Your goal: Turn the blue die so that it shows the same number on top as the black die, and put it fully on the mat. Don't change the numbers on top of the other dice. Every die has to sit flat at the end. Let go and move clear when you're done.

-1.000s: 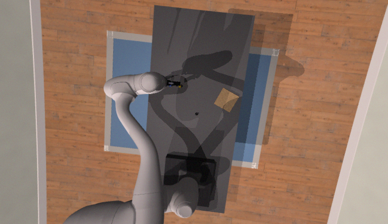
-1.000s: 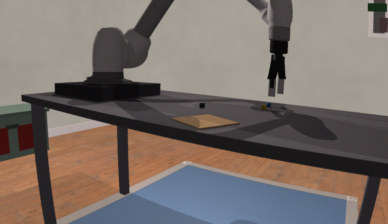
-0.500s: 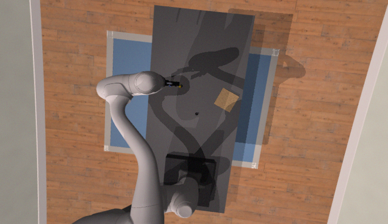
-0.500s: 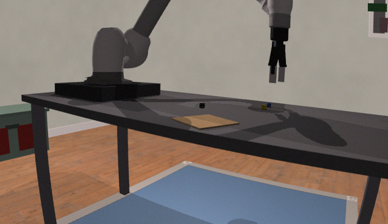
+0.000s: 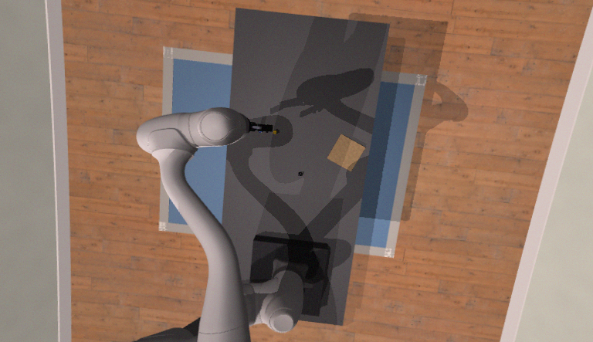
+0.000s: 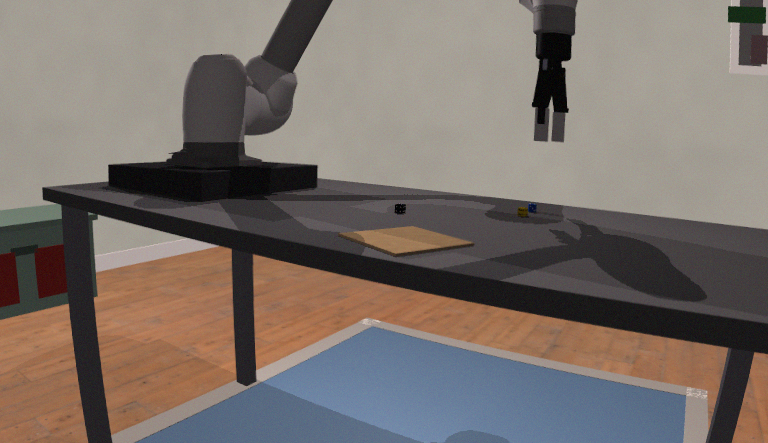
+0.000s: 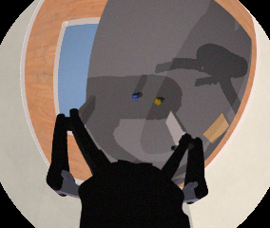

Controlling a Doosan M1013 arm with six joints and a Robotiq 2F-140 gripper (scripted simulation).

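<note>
My gripper is now 2 cm past the blue die, 1 cm to the left of it and 15 cm above it. Round my hand: yellow die: 2 cm behind, 9 cm to the right, 15 cm below; then tan mat: 5 cm behind, 45 cm to the right, 16 cm below; then black die: 20 cm behind, 25 cm to the right, 15 cm below.
</note>
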